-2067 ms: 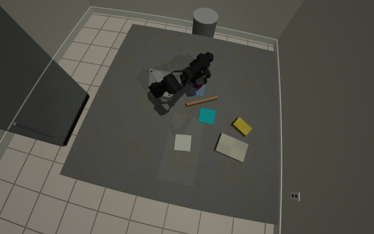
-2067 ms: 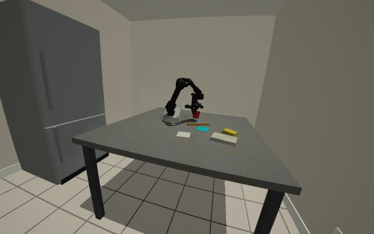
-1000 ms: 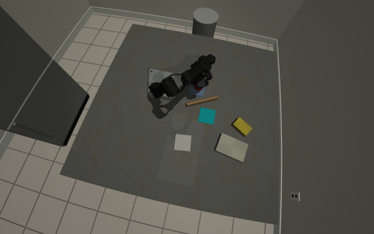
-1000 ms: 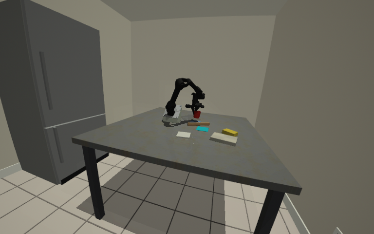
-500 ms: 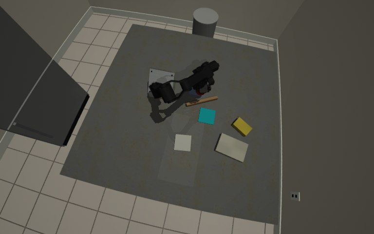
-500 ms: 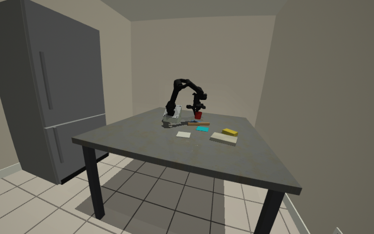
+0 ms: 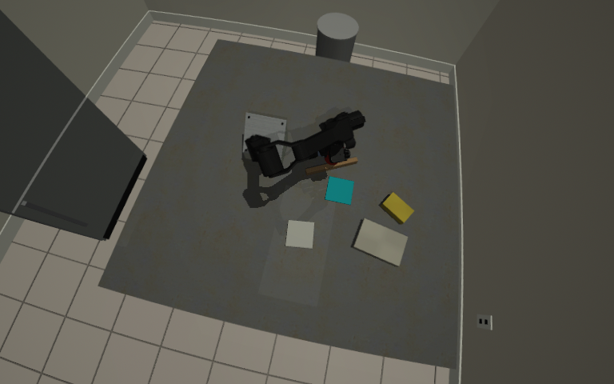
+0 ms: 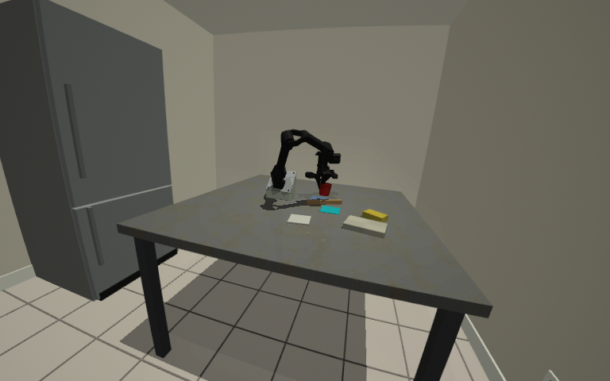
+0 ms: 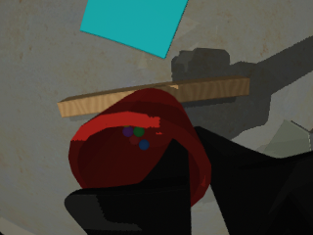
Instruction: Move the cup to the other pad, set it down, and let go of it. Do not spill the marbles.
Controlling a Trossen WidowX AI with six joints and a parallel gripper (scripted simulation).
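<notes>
My gripper tip is 100 mm above the teal pad, 90 mm to the left of it and 90 mm short of it. Round my gripper tip: red cup 30 mm ahead, 20 mm to the left; then blue pad 100 mm to the left, 100 mm below, 20 mm behind; then wooden bar 90 mm below, 30 mm ahead, 10 mm to the left.
</notes>
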